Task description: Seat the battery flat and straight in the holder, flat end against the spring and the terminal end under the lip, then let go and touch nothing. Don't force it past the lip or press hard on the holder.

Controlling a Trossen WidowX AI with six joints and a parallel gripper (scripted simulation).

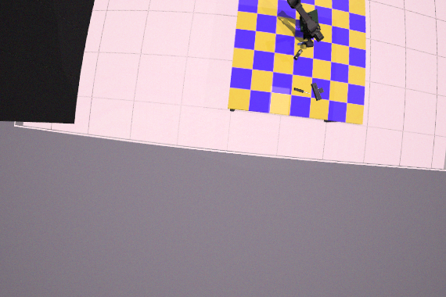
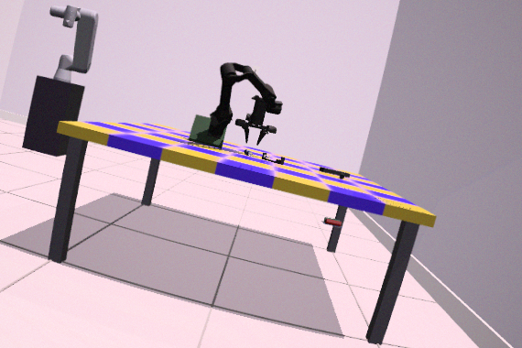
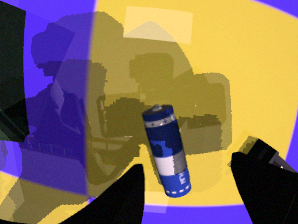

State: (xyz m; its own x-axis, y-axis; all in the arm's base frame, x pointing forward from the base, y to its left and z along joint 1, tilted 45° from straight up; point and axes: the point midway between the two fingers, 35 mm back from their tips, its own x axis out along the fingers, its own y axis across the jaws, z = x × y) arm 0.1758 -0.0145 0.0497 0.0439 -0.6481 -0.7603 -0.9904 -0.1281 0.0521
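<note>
Now: gripper tip 10 mm past the battery, 10 mm to the left of it and 40 mm above it.
</note>
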